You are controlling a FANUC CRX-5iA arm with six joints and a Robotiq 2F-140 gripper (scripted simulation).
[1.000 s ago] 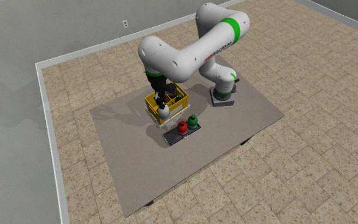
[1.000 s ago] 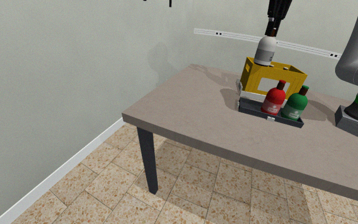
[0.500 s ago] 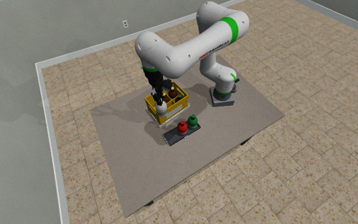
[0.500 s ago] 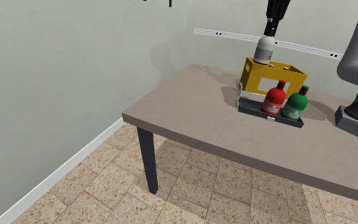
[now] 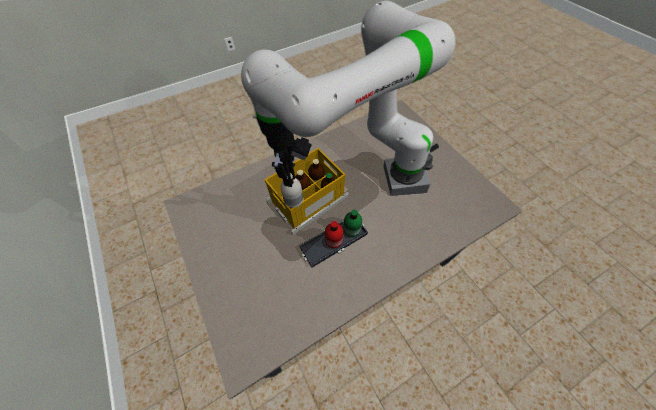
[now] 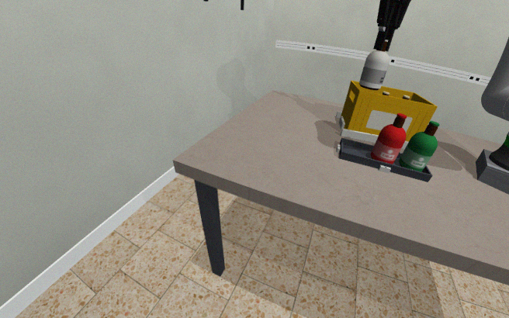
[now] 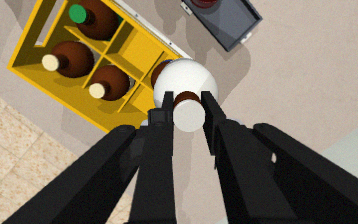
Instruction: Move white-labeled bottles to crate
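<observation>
My hand is 80 mm above the white bottle. From my hand the other things lie so: yellow crate (100 mm behind, 80 mm to the right, 260 mm below); brown bottle (100 mm behind, 120 mm to the right, 260 mm below); red bottle (80 mm behind, 160 mm to the left, 260 mm below).
</observation>
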